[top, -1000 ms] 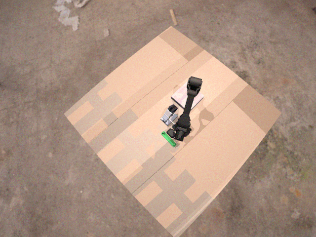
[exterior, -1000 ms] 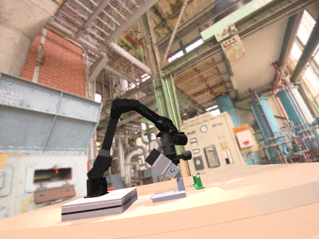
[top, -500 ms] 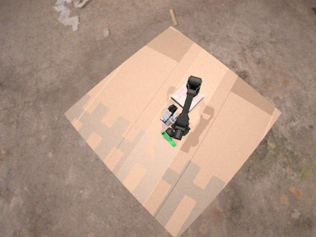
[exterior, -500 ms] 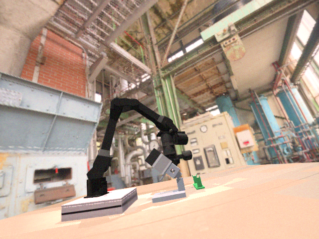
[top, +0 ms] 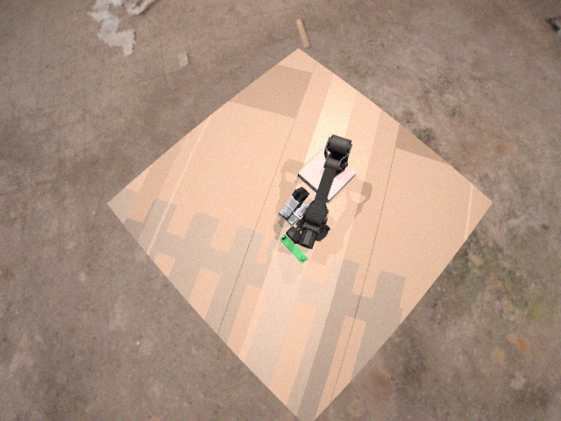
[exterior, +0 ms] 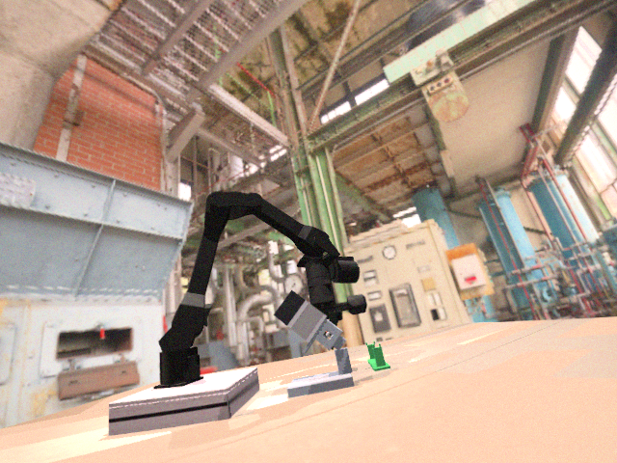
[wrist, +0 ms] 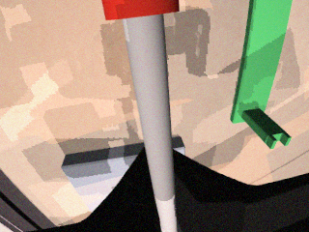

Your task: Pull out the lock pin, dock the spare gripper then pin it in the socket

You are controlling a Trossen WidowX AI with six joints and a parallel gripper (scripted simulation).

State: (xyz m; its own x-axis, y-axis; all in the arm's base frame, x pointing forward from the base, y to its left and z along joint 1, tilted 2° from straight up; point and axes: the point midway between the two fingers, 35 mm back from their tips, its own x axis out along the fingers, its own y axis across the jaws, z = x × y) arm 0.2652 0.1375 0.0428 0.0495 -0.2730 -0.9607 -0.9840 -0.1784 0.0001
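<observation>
Right now the mount socket is 8 cm to the right of my gripper tip. From my gripper tip the other things lie so: spare gripper (8 cm to the right, 7 cm above, 2 cm behind); then green upright bracket (8 cm ahead, 6 cm to the left, 3 cm below).
</observation>
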